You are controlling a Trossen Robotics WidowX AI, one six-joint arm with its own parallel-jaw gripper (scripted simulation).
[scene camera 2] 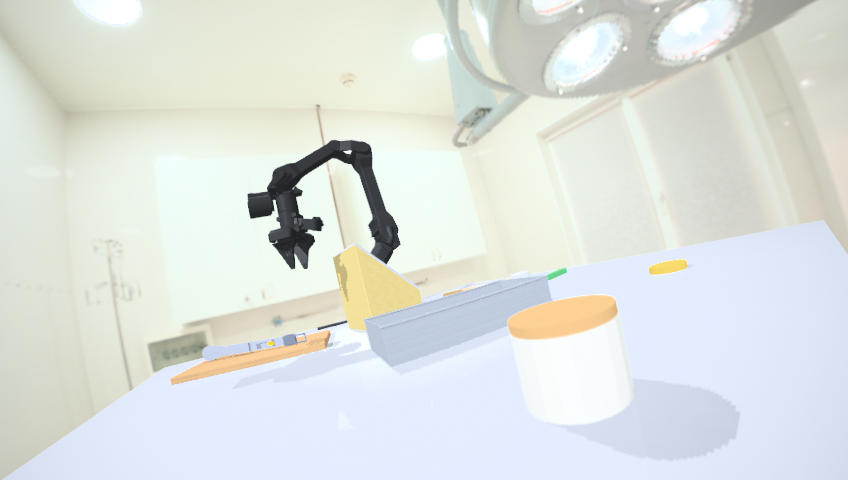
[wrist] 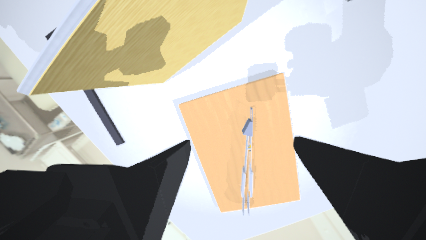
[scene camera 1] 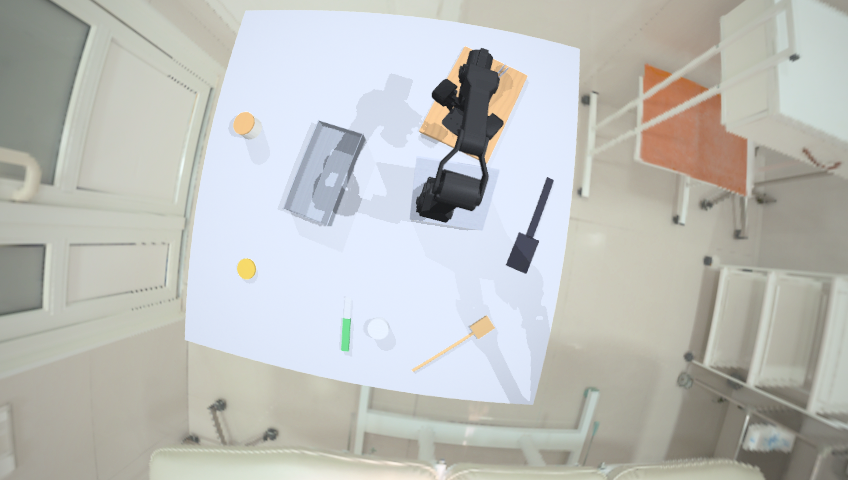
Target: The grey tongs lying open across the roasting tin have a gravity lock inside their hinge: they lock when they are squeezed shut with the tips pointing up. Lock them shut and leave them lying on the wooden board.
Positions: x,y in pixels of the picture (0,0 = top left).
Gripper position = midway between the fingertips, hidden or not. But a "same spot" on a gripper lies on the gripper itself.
my gripper: scene camera 2; wrist; scene camera 1 464,119
same spot on wooden board: (scene camera 1: 501,104) = (wrist: 219,173)
same spot on my gripper: (wrist: 103,194) = (scene camera 2: 306,244)
